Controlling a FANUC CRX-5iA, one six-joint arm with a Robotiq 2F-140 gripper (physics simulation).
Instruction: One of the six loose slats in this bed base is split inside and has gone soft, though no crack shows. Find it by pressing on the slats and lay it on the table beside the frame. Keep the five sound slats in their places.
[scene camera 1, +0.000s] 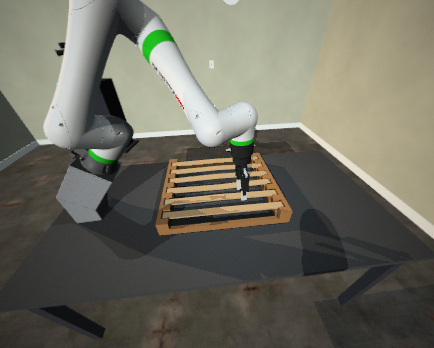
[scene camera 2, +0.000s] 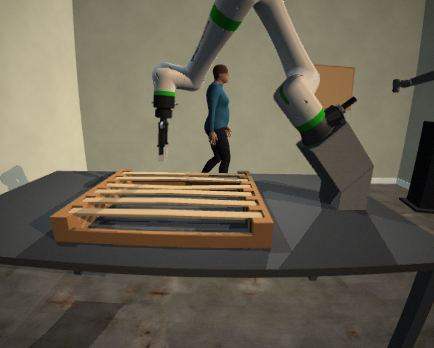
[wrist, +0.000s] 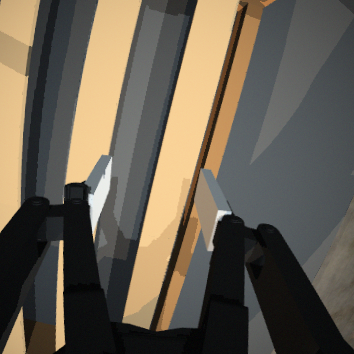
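The wooden bed frame (scene camera 1: 225, 225) (scene camera 2: 165, 239) (wrist: 225, 115) lies on the dark table (scene camera 1: 150, 270) (scene camera 2: 325, 250) (wrist: 300, 150). Six pale slats span it, all looking straight, with their ends in the side rails. The end slat (scene camera 1: 225, 209) (scene camera 2: 185, 174) (wrist: 182, 125) is nearest scene camera 1 and farthest from scene camera 2. The neighbouring slat (scene camera 1: 200, 198) (wrist: 100, 75) lies parallel to it. My gripper (scene camera 1: 241, 191) (scene camera 2: 162, 154) (wrist: 154, 178) is open and empty, pointing down above the frame. In the wrist view the end slat runs between its fingertips, below them.
The robot's grey pedestal (scene camera 1: 85, 192) (scene camera 2: 345, 170) stands on the table beside the frame. A person in a blue top (scene camera 2: 219, 107) is in the background beyond the table. A black stand (scene camera 2: 422, 170) is at the far right.
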